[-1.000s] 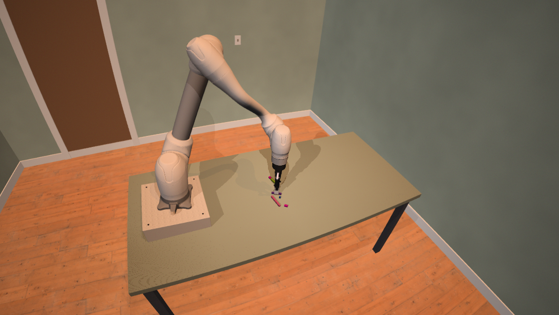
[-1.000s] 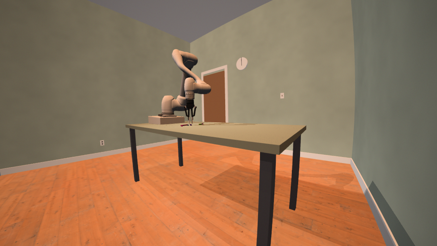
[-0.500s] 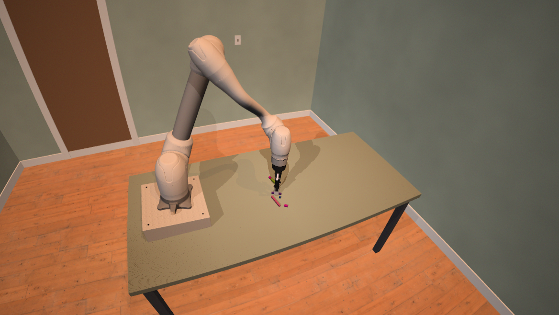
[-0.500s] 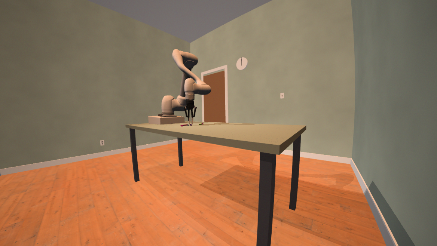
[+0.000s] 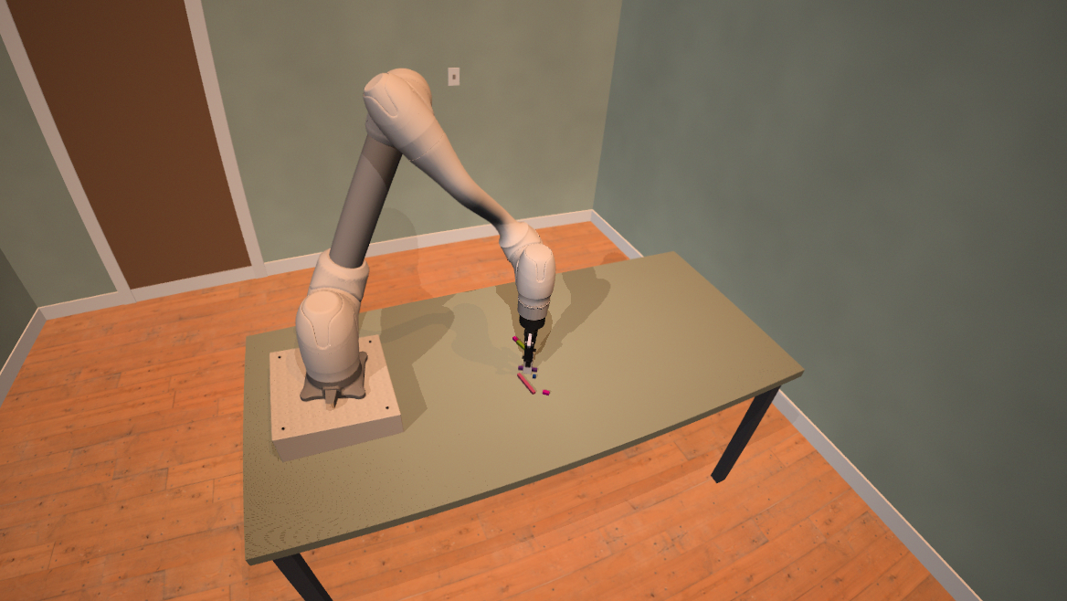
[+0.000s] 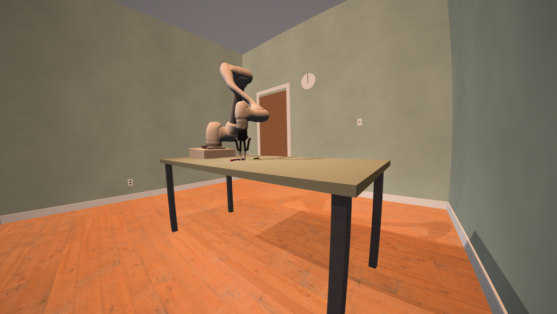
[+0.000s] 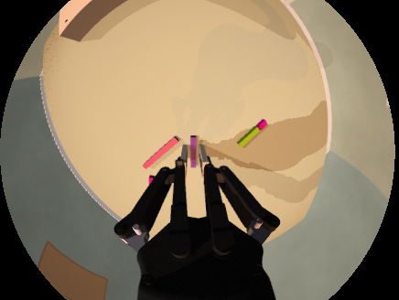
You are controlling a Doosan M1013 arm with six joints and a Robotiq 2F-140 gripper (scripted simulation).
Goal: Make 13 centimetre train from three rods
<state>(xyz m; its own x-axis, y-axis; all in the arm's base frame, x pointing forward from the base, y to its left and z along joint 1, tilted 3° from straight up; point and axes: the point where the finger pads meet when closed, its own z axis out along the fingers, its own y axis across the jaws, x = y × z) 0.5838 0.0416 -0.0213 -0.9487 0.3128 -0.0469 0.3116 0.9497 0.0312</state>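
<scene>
Right now the purple rod is 3 cm below my hand. Round my hand: blue rod: 3 cm to the right, 3 cm below, 1 cm ahead; then pink rod: 6 cm to the right, 3 cm below, 2 cm behind; then lime rod: 11 cm to the left, 3 cm below.
</scene>
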